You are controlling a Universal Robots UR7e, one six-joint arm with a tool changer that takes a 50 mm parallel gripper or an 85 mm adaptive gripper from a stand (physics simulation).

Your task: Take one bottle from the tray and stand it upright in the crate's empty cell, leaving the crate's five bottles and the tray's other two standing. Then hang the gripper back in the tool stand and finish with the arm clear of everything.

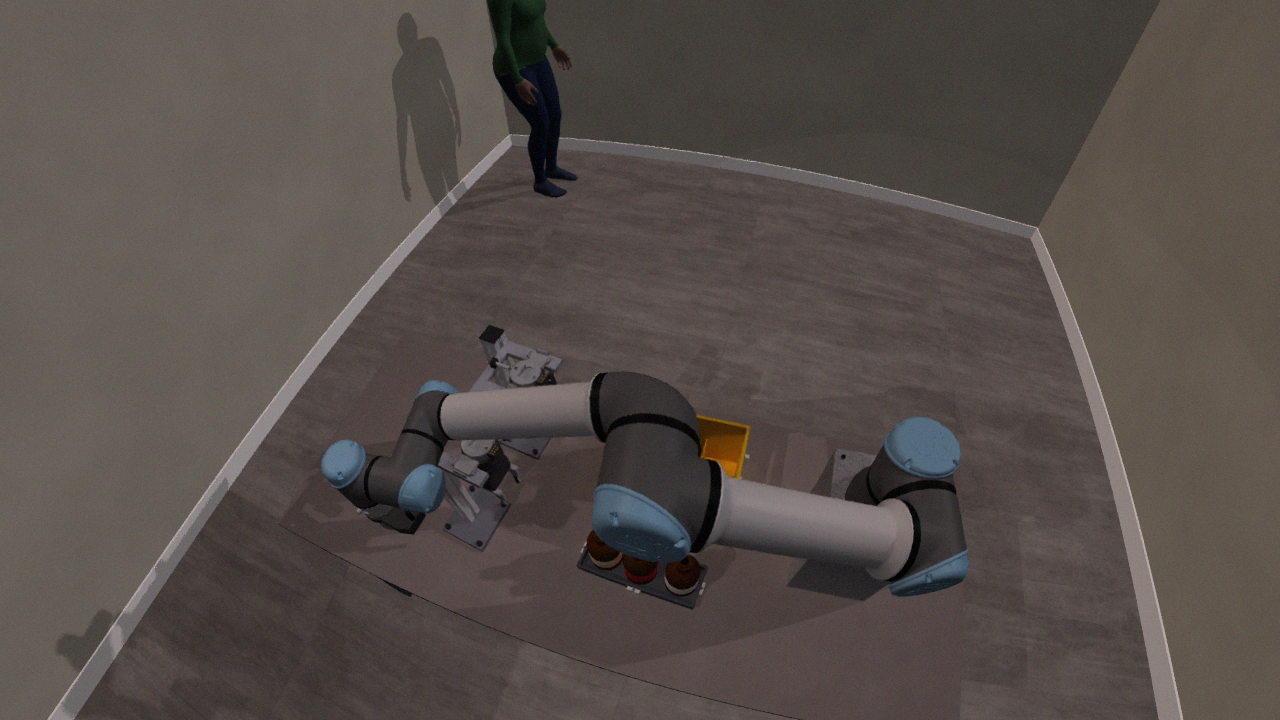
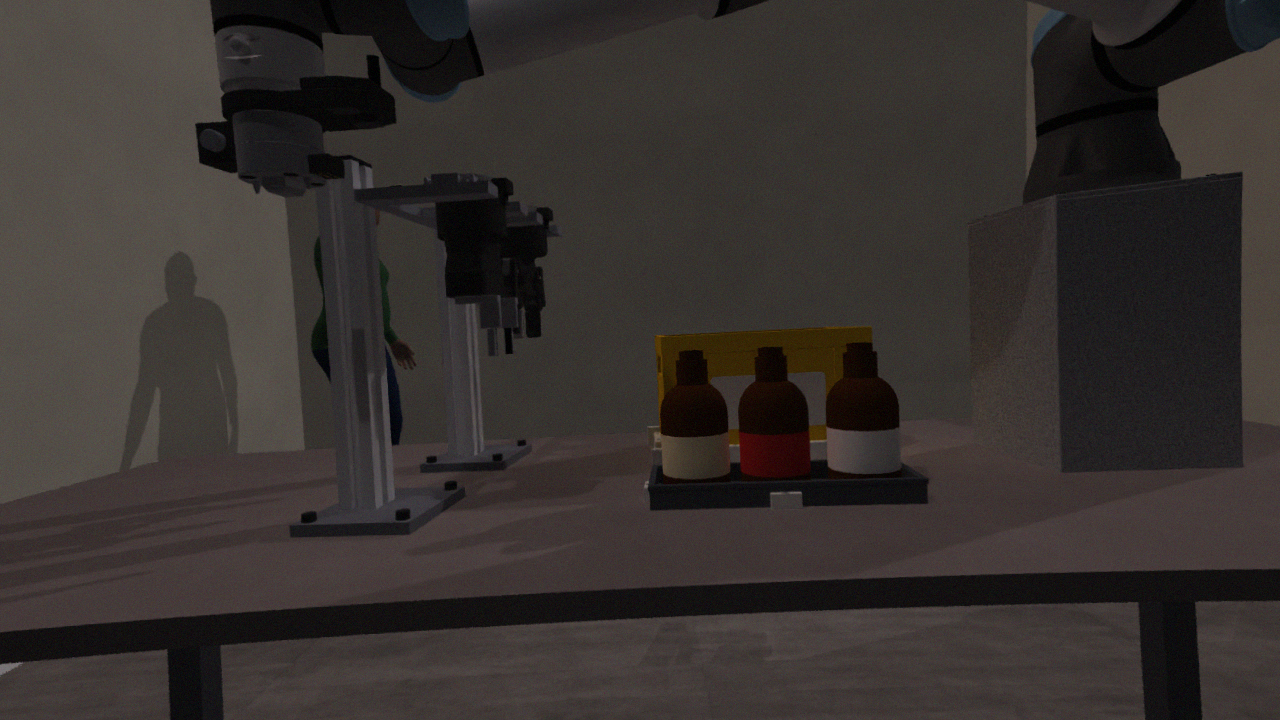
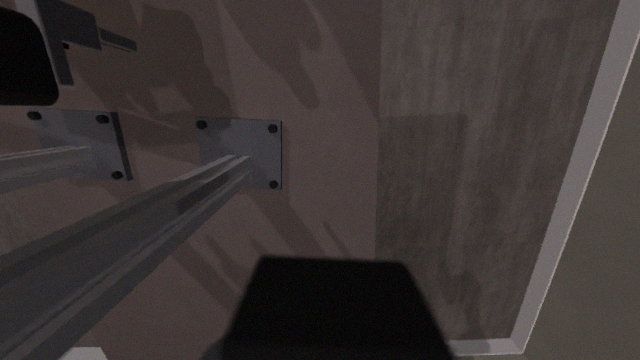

In view: a cream-label brown bottle (image 2: pixel 694 418), a white-label bottle (image 2: pixel 862 410), a red-label bottle (image 2: pixel 774 441) and a gripper (image 2: pixel 472 230).
The cream-label brown bottle shows as well in image 1 (image 1: pixel 604 557). The white-label bottle is seen too in image 1 (image 1: pixel 681 578). Image 3 does not show the cream-label brown bottle: it is out of frame. Image 3 does not show the white-label bottle: it is out of frame.
